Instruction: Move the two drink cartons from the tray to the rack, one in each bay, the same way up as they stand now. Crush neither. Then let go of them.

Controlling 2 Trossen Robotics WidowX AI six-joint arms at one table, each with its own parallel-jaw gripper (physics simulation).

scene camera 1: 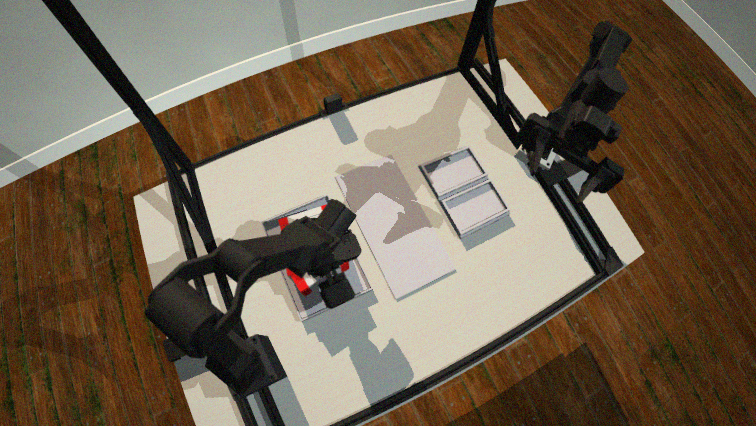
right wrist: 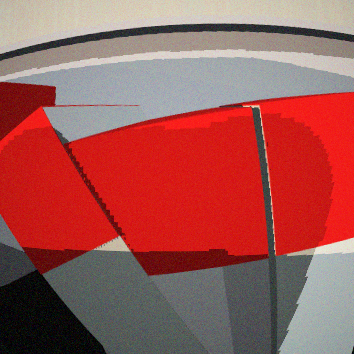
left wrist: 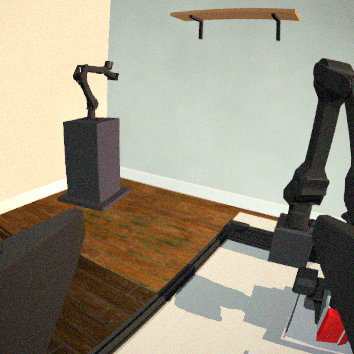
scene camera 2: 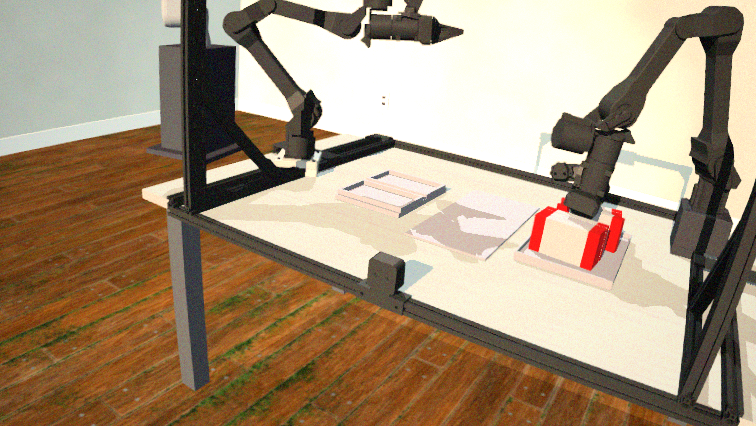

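Seen in the pictures: left gripper, fingertip midpoint: (scene camera 1: 556, 189) (left wrist: 203, 225) (scene camera 2: 461, 31); right gripper, fingertip midpoint: (left wrist: 328, 324); left arm's base, origin of the base link: (scene camera 2: 298, 155); right arm's base, origin of the base link: (scene camera 1: 245, 367) (left wrist: 296, 223) (scene camera 2: 706, 209).
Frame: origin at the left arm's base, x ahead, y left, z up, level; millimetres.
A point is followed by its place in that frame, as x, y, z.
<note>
Two red-and-white drink cartons stand in the grey tray (scene camera 1: 364, 282) @(569, -207, -30) (scene camera 2: 542, 260) @(483, -428, -21) at the left of the table. One carton (scene camera 1: 299, 281) @(655, -315, 38) (scene camera 2: 564, 237) (left wrist: 329, 329) @(555, -267, 4) shows beside my right gripper, and its red end fills the right wrist view (right wrist: 175, 182). The other carton (scene camera 1: 283, 222) @(570, -423, 38) is mostly hidden under the arm. My right gripper (scene camera 1: 329, 275) @(588, -290, -21) reaches down into the tray around the near carton with its fingers partly closed, and I see no grip on it. The two-bay rack (scene camera 1: 464, 186) @(225, -128, -25) (scene camera 2: 393, 192) @(230, -139, -25) lies empty at the right. My left gripper (scene camera 1: 536, 154) (scene camera 2: 456, 30) @(350, -1, 326) is open, high above the table's far edge.
A flat white sheet (scene camera 1: 414, 262) (scene camera 2: 503, 207) lies between tray and rack. Black frame posts (scene camera 1: 479, 34) @(-141, -300, 130) (scene camera 2: 192, 106) @(-148, -323, 168) stand at the corners.
</note>
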